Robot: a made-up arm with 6 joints.
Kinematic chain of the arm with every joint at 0, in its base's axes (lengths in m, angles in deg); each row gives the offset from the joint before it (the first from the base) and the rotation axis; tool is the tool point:
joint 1: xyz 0 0 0.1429 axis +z
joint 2: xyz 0 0 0 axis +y
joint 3: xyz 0 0 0.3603 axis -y
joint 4: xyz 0 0 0 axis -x
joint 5: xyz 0.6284 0 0 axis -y
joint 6: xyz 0 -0.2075 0 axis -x
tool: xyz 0 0 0
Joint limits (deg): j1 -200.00..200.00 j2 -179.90..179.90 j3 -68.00..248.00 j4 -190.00..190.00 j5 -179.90..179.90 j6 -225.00..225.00
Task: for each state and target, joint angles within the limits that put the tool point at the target. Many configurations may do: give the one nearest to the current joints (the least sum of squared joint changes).
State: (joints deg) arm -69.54 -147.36 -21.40 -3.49 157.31 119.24
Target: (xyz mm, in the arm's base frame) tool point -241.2 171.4 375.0
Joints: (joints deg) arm -75.98 -179.81 -62.10 -21.93 157.31 119.24
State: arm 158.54 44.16 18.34 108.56 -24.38 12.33
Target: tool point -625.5 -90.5 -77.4
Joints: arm 178.31 36.58 -30.45 121.65 -24.38 12.33
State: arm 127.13 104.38 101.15 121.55 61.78 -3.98
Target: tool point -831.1 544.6 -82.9
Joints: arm 141.39 105.90 78.26 116.64 61.78 -3.98
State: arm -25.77 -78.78 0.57 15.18 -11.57 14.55
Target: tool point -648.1 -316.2 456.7
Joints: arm 9.70 -121.09 2.28 12.64 -11.57 14.55
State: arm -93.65 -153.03 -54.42 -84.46 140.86 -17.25
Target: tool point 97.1 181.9 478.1
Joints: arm -108.04 -154.07 -42.11 -99.99 140.86 -17.25
